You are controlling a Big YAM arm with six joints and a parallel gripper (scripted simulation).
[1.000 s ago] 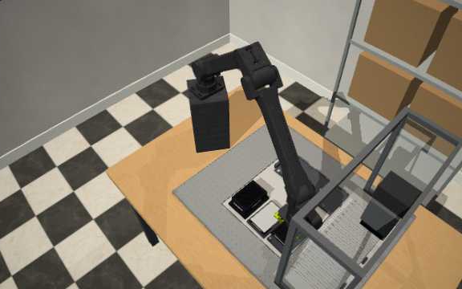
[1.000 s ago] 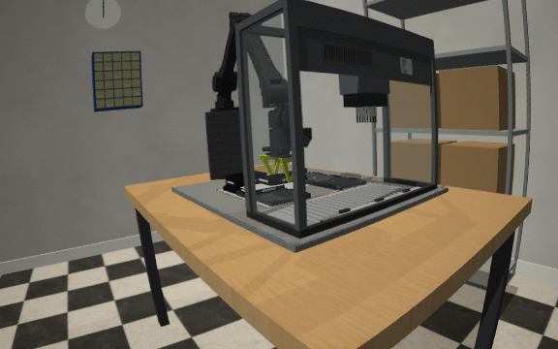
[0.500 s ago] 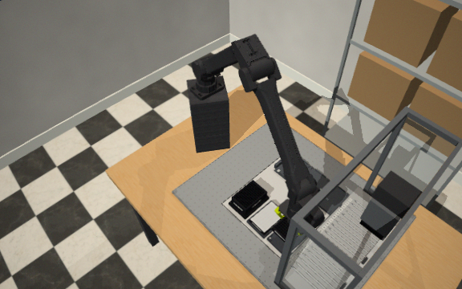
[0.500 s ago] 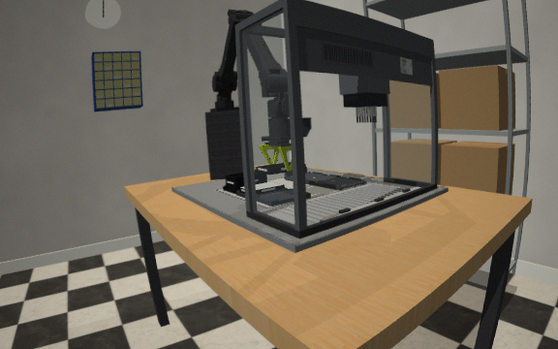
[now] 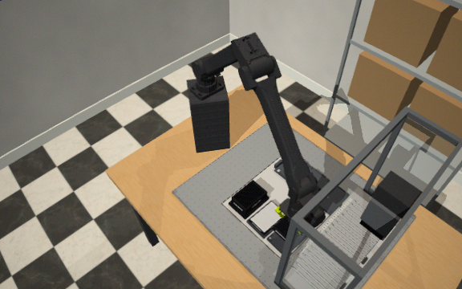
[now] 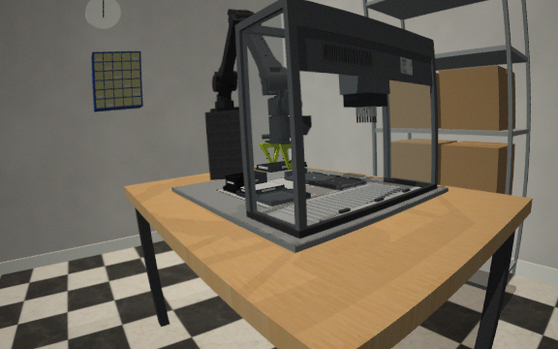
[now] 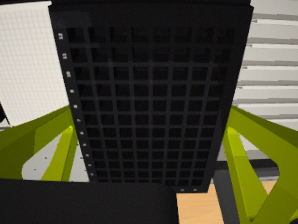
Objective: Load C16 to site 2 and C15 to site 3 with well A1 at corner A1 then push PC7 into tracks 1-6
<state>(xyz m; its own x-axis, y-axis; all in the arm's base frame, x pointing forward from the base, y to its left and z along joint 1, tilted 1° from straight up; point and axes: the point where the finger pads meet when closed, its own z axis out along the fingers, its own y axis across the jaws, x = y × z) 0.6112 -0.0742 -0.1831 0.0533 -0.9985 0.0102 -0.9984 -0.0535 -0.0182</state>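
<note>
The plate nest S3 lies 100 mm below my hand. Round my hand: plate nest S2 (110 mm behind, 10 mm to the right, 100 mm below); then black 96-well plate C15 (right at my hand); then dark grey carrier PC7 (120 mm behind, 250 mm to the left, 90 mm below).
</note>
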